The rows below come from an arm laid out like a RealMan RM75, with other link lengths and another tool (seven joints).
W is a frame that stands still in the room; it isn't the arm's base.
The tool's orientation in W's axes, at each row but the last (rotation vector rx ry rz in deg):
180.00, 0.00, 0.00
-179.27, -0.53, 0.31
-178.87, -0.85, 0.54
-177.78, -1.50, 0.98
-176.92, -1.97, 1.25
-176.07, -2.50, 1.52
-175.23, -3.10, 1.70
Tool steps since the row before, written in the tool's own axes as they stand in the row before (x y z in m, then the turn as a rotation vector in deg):
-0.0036, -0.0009, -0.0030, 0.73, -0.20, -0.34
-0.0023, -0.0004, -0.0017, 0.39, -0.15, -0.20
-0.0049, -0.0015, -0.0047, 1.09, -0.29, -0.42
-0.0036, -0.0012, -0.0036, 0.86, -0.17, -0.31
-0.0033, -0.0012, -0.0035, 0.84, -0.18, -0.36
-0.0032, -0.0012, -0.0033, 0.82, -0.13, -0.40
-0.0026, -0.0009, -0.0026, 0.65, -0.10, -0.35
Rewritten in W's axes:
-0.0036, 0.0009, 0.0030, 0.73, 0.20, 0.34
-0.0023, 0.0004, 0.0017, 0.39, 0.15, 0.20
-0.0049, 0.0014, 0.0048, 1.09, 0.29, 0.42
-0.0036, 0.0010, 0.0037, 0.86, 0.17, 0.31
-0.0033, 0.0009, 0.0036, 0.84, 0.18, 0.36
-0.0032, 0.0009, 0.0034, 0.82, 0.13, 0.39
-0.0026, 0.0006, 0.0027, 0.65, 0.09, 0.35

